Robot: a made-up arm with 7 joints.
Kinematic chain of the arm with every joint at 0, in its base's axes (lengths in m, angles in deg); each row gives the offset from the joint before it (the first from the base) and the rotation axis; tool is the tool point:
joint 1: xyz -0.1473 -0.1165 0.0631 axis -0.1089 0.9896 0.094
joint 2: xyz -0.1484 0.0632 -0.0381 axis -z
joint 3: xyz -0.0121 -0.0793 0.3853 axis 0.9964 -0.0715 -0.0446
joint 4: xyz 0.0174 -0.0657 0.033 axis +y
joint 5: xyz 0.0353 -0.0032 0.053 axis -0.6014 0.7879 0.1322
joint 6: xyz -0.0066 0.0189 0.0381 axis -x
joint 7: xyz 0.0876 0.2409 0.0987 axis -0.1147 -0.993 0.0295
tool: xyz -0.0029 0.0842 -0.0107
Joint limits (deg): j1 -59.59..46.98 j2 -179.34..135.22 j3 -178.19..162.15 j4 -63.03..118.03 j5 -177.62..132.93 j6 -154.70..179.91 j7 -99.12..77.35
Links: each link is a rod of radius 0.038 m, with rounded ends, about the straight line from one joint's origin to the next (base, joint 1, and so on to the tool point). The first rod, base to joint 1, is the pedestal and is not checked.
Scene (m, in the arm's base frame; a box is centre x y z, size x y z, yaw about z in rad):
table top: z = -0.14
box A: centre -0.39 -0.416 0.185 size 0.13 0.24 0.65 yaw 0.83
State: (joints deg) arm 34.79 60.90 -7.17 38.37 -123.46 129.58 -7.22
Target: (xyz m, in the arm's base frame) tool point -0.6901 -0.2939 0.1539
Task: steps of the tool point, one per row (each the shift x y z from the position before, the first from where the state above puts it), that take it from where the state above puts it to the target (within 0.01 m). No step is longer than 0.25 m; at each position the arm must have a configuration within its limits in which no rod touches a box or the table.
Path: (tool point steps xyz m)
1: -0.0156 0.0068 0.0935
2: 0.0069 0.0338 0.0913
3: 0.0353 0.0557 0.0763
4: 0.0629 0.0672 0.0479
5: 0.0810 0.0661 0.0117
6: -0.2109 -0.0150 0.0506
7: -0.2140 -0.0059 -0.0319
8: -0.1796 0.0021 -0.1080
9: -0.1161 0.0083 -0.1599
10: -0.0389 0.0120 -0.1772
11: -0.0332 -0.0497 -0.0736
12: -0.0150 -0.0493 -0.0740

